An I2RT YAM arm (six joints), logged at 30 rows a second.
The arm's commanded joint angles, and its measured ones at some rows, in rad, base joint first. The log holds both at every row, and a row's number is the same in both.
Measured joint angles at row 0:
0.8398, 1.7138, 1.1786, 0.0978, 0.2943, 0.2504
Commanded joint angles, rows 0 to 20:
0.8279, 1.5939, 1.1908, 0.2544, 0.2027, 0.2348
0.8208, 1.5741, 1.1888, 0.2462, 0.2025, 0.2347
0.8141, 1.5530, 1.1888, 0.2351, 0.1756, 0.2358
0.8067, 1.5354, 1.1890, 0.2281, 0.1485, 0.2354
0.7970, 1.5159, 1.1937, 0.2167, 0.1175, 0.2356
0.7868, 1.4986, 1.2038, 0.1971, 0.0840, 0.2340
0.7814, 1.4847, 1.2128, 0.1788, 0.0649, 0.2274
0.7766, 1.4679, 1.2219, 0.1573, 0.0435, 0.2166
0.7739, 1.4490, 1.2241, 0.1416, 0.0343, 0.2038
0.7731, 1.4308, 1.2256, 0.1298, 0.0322, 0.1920
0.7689, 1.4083, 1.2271, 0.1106, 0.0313, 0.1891
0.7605, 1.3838, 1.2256, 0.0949, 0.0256, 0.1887
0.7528, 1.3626, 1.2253, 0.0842, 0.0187, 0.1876
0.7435, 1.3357, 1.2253, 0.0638, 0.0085, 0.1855
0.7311, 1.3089, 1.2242, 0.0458, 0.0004, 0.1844
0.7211, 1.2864, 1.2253, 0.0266, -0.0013, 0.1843
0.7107, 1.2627, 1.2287, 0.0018, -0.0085, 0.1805
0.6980, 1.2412, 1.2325, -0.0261, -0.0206, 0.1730
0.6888, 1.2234, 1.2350, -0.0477, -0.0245, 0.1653
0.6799, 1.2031, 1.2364, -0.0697, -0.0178, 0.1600
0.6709, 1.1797, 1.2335, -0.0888, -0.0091, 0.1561
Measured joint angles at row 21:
0.6930, 1.2690, 1.1679, -0.1303, 0.0017, 0.1795
